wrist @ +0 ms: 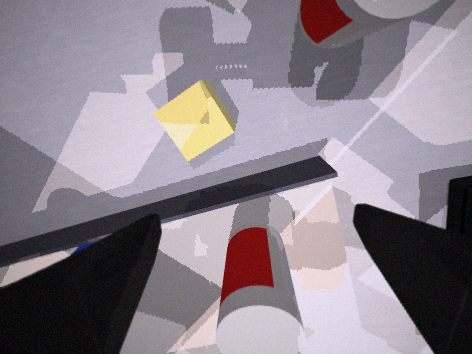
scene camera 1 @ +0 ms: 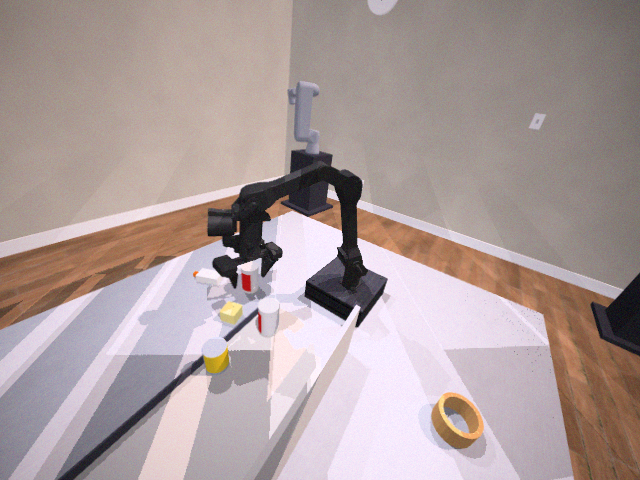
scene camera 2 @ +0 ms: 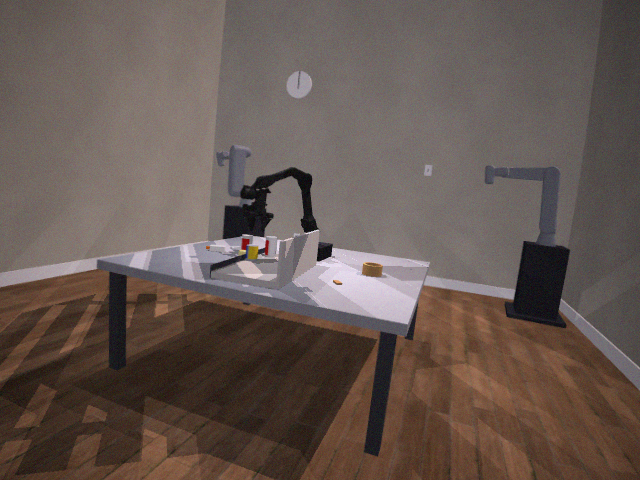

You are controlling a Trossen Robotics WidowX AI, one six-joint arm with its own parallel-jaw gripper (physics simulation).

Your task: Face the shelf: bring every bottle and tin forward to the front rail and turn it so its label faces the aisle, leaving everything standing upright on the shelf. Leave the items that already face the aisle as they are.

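Places are measured from the arm's base along level axes (x ahead, y left, z up), in metres.
Pixels of known places: gripper, fingertip midpoint: (wrist: 256, 217) (scene camera 1: 249, 282) (scene camera 2: 256, 231); arm's base, origin of the base link: (scene camera 1: 350, 282).
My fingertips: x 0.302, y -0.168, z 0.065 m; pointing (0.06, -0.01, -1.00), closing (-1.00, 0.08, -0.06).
For each thing: its top centre in the pictures, then the offset to it from my fingertips. "spot": a spot on its surface instead.
- white bottle with a red label, middle of its top: (wrist: 259, 339) (scene camera 1: 269, 304) (scene camera 2: 271, 236) dx +0.007, dy +0.097, dz -0.014 m
- dark front rail, middle of its top: (wrist: 46, 253) (scene camera 1: 194, 362) (scene camera 2: 242, 254) dx +0.207, dy +0.068, dz -0.088 m
- second red-labelled bottle, middle of its top: (scene camera 1: 249, 266) (scene camera 2: 247, 235) dx -0.078, dy -0.107, dz -0.040 m
- yellow tin, middle of its top: (scene camera 1: 214, 346) (scene camera 2: 252, 245) dx +0.166, dy +0.093, dz -0.043 m
- shelf's pale upright panel, surface spot: (scene camera 1: 330, 366) spot: dx +0.026, dy +0.326, dz -0.017 m
- yellow block, middle of its top: (wrist: 194, 122) (scene camera 1: 231, 308) dx +0.044, dy -0.035, dz -0.101 m
- white object with an orange end, middle of its top: (scene camera 1: 206, 273) (scene camera 2: 215, 245) dx +0.009, dy -0.251, dz -0.111 m
- orange ring, middle of its top: (scene camera 1: 460, 413) (scene camera 2: 372, 264) dx -0.133, dy +0.591, dz -0.089 m
- small orange piece, middle of its top: (scene camera 2: 337, 281) dx +0.165, dy +0.530, dz -0.131 m
A white bottle with a red label (scene camera 1: 268, 319) (scene camera 2: 271, 246) (wrist: 248, 265) stands upright on the shelf, a little behind the dark front rail (scene camera 1: 178, 381) (scene camera 2: 227, 263) (wrist: 250, 186). Its label shows on the rail side. A second red-labelled bottle (scene camera 1: 249, 280) (scene camera 2: 246, 241) (wrist: 325, 20) stands upright off the shelf, beyond the rail's end. A yellow tin (scene camera 1: 216, 357) (scene camera 2: 252, 252) stands at the rail; a blue patch shows on its side in scene camera 2. My gripper (scene camera 1: 249, 277) (scene camera 2: 257, 230) (wrist: 256, 217) is open and empty, above the bottles; the shelf bottle shows between its fingers in the wrist view.
The shelf's pale upright panel (scene camera 1: 330, 366) (scene camera 2: 305, 255) stands opposite the rail. A yellow block (scene camera 1: 231, 312) (wrist: 195, 120) lies outside the rail. A white object with an orange end (scene camera 1: 208, 277) (scene camera 2: 217, 248) lies farther left. An orange ring (scene camera 1: 443, 428) (scene camera 2: 372, 272) and small orange piece (scene camera 2: 337, 282) lie right.
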